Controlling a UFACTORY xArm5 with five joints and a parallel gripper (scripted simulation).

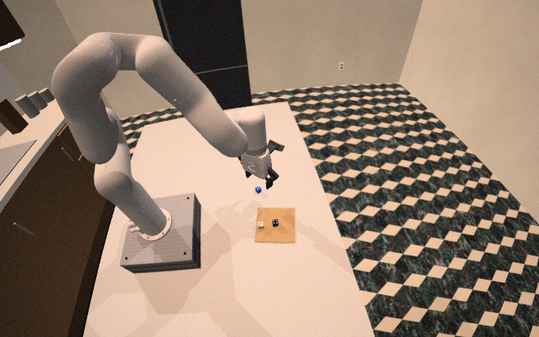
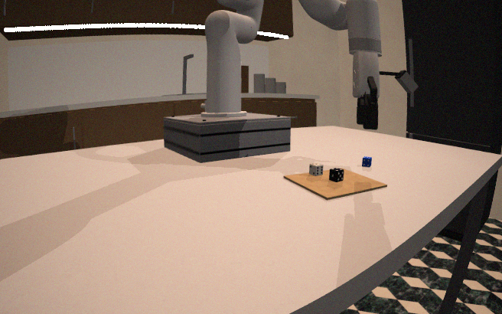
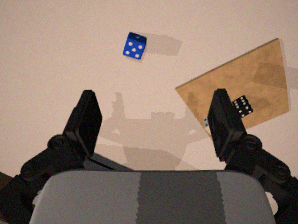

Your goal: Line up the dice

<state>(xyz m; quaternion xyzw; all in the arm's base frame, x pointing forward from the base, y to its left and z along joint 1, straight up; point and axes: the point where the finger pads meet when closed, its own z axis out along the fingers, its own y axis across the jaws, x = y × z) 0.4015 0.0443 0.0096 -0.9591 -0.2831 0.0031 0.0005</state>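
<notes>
The blue die is 9 cm below my hand and 2 cm to the left of it. The rest, counted from my hand: black die: 14 cm to the right, 9 cm below; tan mat: 14 cm to the right, 10 cm below; white die: 13 cm to the right, 9 cm below, 5 cm behind.
</notes>
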